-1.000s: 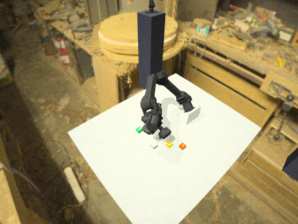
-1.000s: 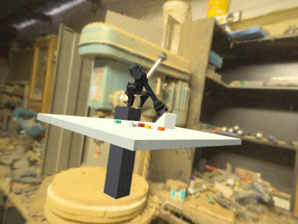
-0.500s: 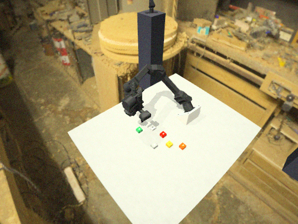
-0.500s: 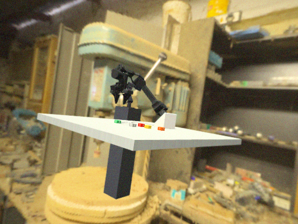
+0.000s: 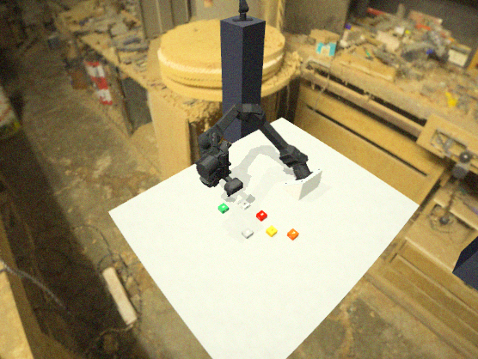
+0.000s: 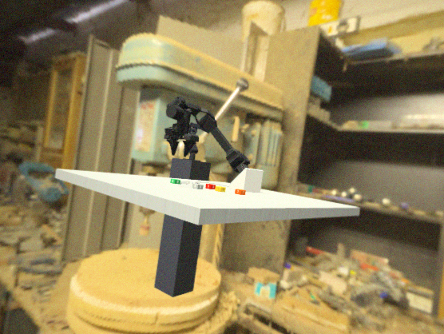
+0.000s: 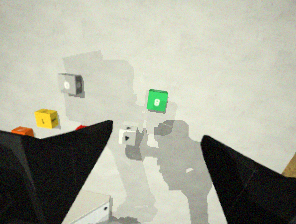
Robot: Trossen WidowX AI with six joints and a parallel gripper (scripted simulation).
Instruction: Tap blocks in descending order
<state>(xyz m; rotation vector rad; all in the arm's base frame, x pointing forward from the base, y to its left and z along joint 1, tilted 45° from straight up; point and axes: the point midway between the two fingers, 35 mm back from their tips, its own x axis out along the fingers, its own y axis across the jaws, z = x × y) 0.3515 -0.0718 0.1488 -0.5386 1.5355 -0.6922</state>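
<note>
The green block is 12 cm below my gripper tip. Also, from my gripper tip: white block: 12 cm below, 8 cm behind, 5 cm to the left; then red block: 14 cm to the left, 12 cm below, 9 cm behind; then grey block: 16 cm to the left, 12 cm below, 1 cm ahead.
</note>
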